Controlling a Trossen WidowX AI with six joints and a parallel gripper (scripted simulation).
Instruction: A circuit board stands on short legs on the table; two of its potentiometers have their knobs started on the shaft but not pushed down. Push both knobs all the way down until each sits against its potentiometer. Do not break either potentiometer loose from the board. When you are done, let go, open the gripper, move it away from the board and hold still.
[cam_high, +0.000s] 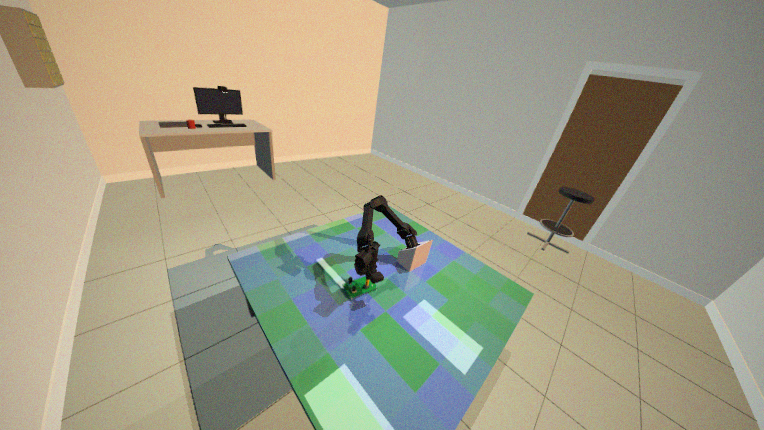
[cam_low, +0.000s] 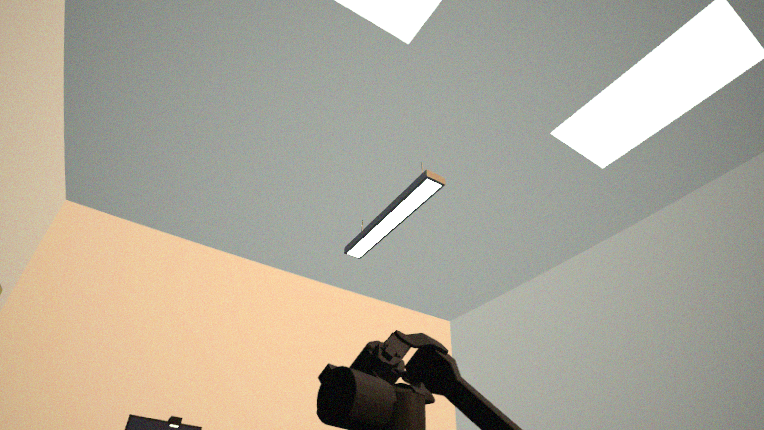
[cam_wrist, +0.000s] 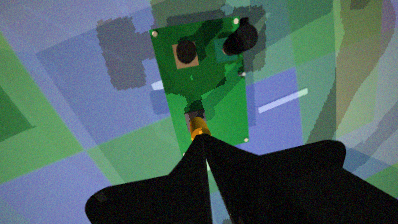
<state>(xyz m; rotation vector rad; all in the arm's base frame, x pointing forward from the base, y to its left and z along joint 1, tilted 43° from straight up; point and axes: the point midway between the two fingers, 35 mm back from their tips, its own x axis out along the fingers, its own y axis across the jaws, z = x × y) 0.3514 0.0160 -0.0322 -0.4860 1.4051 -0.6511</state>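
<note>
Now: the orange knob 2 cm below my gripper tip.
</note>
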